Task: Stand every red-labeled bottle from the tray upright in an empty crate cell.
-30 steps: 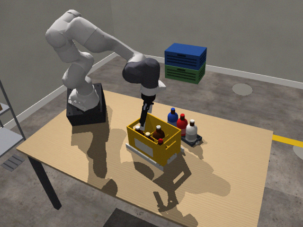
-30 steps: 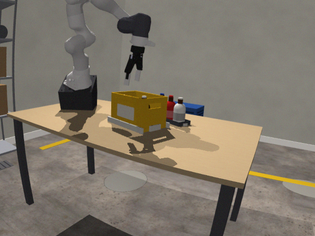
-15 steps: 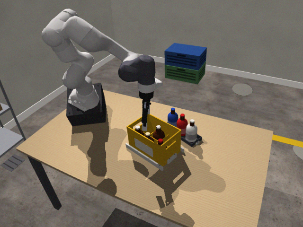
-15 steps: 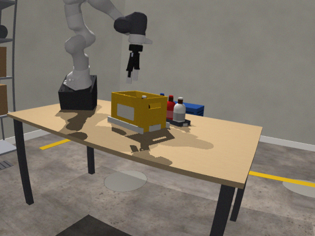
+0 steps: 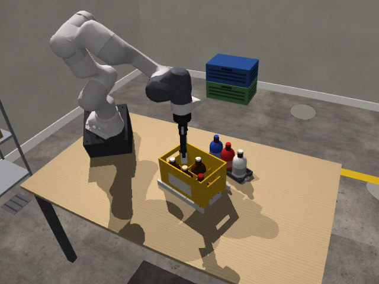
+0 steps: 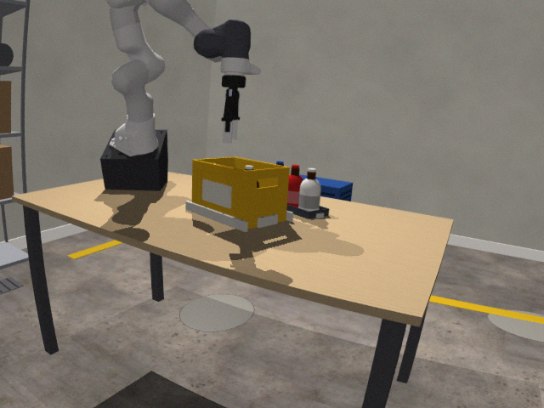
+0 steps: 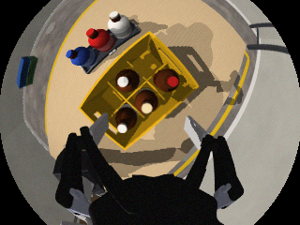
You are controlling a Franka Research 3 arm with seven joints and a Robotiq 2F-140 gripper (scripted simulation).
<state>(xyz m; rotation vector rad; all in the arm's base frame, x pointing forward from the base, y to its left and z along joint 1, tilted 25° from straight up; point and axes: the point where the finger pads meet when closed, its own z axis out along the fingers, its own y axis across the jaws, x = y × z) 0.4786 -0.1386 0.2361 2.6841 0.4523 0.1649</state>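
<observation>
Right now the red-labeled bottle is 230 mm to the left of my hand, 170 mm below it and 160 mm ahead of it. From my hand the other things lie so: blue-labeled bottle 280 mm to the left, 170 mm below, 90 mm ahead; white-labeled bottle 230 mm ahead, 180 mm to the left, 170 mm below; yellow crate 170 mm below, 40 mm to the left, 20 mm ahead.
</observation>
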